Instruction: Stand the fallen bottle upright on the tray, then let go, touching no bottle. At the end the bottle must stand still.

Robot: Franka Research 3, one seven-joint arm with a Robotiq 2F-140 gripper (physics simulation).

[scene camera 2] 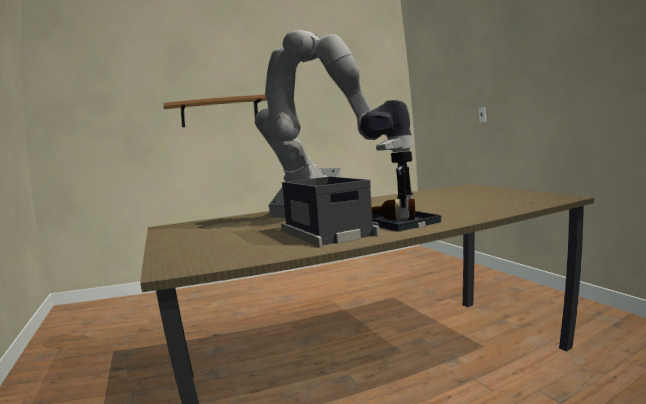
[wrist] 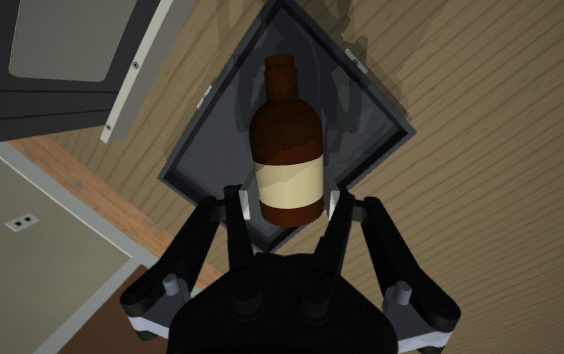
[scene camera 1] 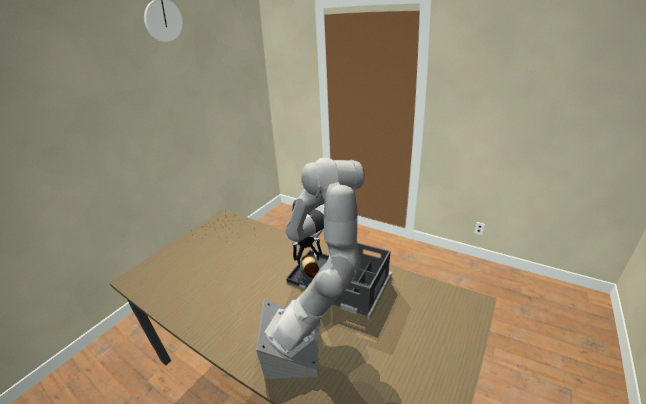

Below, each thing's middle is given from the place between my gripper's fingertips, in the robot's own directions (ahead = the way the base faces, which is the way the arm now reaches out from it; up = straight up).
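Labels:
From the brown bottle (wrist: 286, 136), you'd find my gripper 2 cm below it, 3 cm to the left of it and 3 cm past it.

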